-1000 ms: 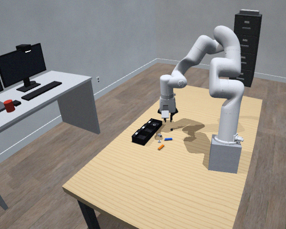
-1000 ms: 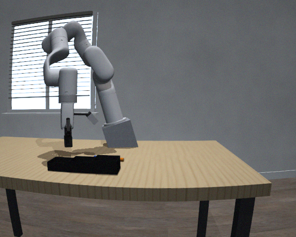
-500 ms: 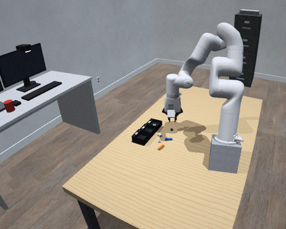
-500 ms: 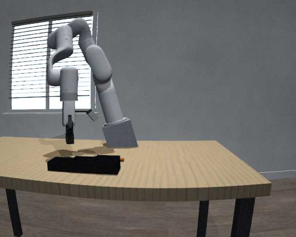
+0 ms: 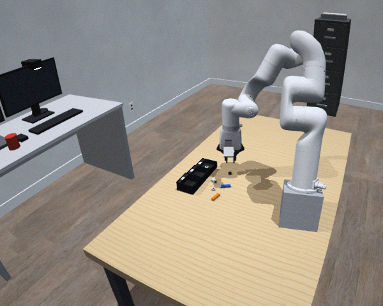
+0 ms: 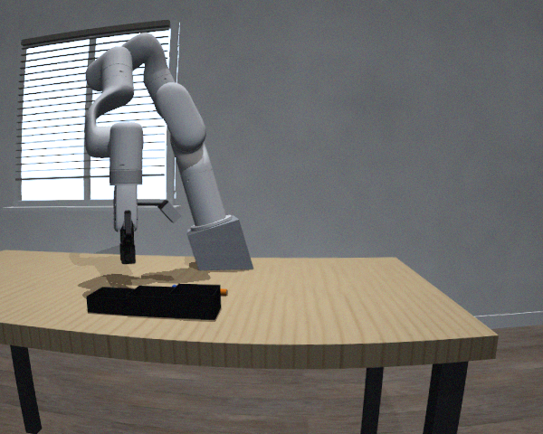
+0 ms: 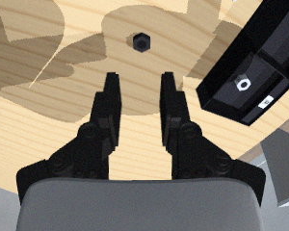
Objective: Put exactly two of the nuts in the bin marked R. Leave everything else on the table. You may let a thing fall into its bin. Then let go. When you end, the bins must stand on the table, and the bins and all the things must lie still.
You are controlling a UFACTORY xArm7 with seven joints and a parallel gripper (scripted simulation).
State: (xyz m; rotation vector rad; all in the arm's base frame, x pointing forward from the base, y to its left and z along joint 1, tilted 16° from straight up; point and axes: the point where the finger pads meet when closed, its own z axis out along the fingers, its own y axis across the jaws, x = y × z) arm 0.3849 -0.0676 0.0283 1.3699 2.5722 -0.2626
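Right now my hand is 9 cm above the small black piece. From my hand the other things lie so: black bin (11 cm to the left, 11 cm ahead, 7 cm below); blue piece (10 cm to the left, 8 cm below, 4 cm behind); orange piece (19 cm to the left, 8 cm below, 5 cm behind).
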